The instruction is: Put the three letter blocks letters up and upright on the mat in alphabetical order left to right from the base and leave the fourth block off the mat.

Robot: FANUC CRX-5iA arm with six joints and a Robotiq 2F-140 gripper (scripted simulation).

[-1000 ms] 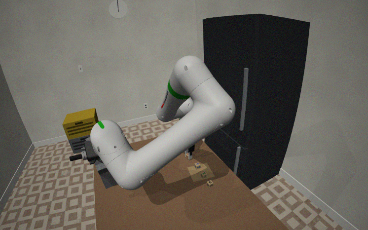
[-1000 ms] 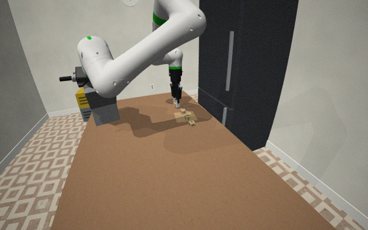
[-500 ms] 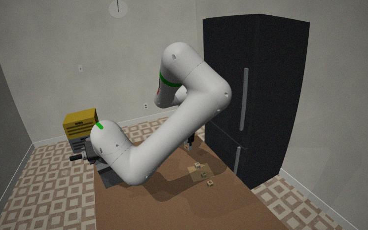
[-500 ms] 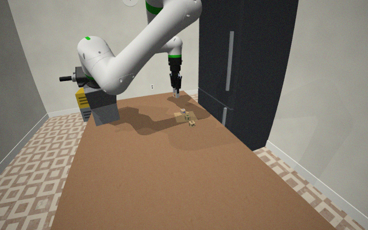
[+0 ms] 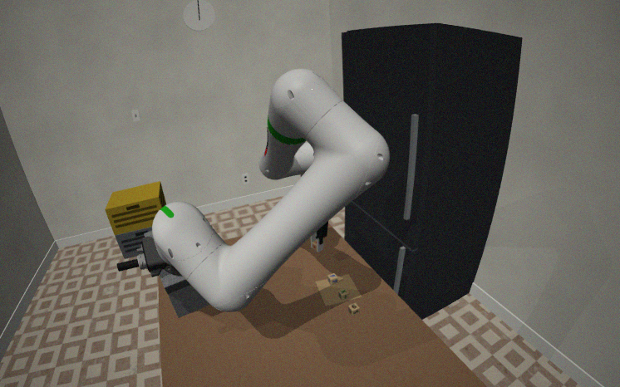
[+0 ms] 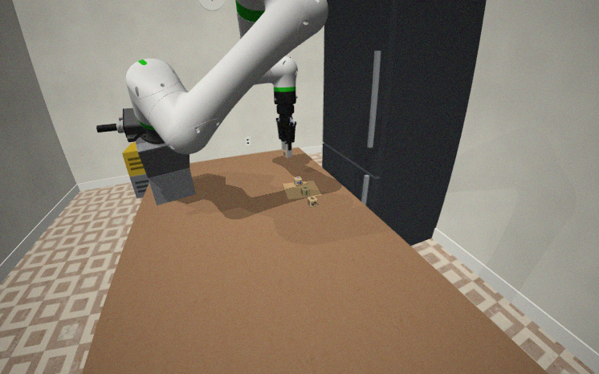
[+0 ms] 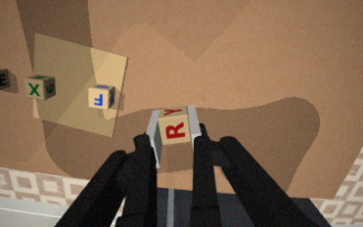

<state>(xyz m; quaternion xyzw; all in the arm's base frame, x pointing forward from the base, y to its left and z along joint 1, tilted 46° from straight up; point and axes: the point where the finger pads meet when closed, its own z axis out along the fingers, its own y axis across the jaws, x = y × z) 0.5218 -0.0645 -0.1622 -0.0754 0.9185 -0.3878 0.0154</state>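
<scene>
My hand is 10 mm past the tan mat, 160 mm to the left of it and 130 mm above it. The rest, counted from my hand: R block: 20 mm below; then F block: 110 mm to the right, 110 mm below; then X block: 20 mm behind, 210 mm to the right, 110 mm below.
</scene>
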